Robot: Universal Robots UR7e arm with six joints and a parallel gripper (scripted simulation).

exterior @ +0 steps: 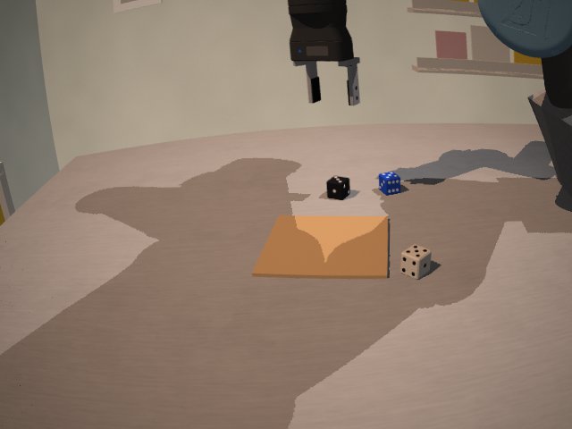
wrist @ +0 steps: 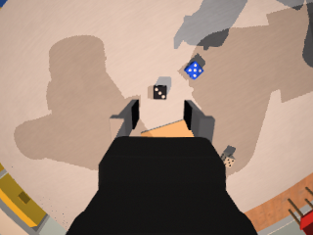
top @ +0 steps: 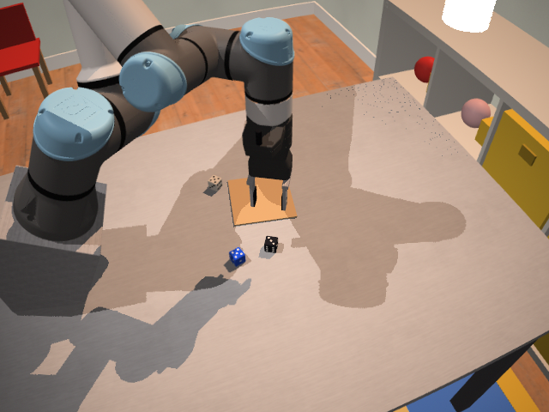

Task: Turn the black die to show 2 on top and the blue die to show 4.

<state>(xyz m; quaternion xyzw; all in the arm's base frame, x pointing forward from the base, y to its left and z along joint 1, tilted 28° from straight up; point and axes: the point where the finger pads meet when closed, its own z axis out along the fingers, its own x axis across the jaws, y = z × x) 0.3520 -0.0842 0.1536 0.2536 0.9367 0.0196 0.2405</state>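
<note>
Now: the black die 140 mm below my hand. From my hand the other things lie so: white die (50 mm behind, 220 mm to the left, 140 mm below); then blue die (70 mm behind, 140 mm below); then orange mat (30 mm ahead, 140 mm to the left, 150 mm below).
</note>
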